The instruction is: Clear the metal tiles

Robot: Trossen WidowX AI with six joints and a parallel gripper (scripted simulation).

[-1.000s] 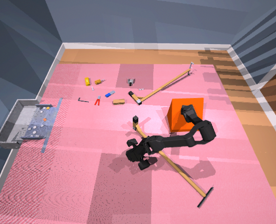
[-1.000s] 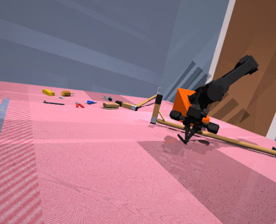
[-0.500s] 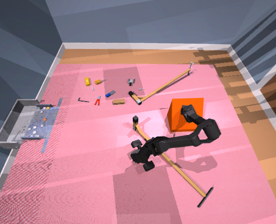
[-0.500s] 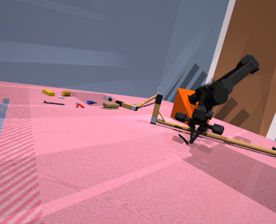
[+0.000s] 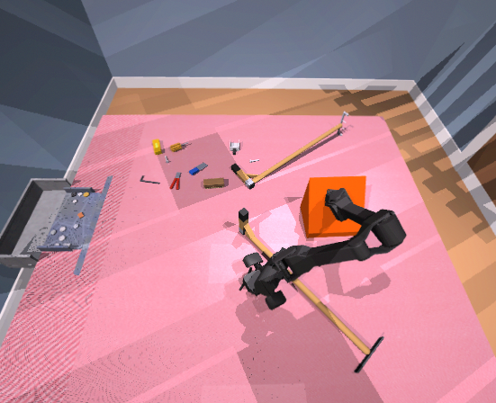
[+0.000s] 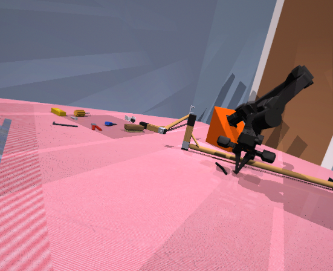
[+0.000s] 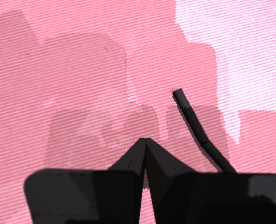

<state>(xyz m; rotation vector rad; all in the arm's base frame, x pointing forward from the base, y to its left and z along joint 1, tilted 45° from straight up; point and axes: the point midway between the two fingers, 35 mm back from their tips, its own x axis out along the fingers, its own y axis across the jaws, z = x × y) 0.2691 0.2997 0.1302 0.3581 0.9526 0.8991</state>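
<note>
The black strip lies 3 cm ahead of my gripper tip and 4 cm to the right of it. Also, from my gripper tip: wooden block 18 cm ahead, 45 cm to the right, 1 cm above; then long scraper 15 cm behind, 3 cm to the right, 6 cm above; then blue tool 26 cm ahead, 54 cm to the right.
</note>
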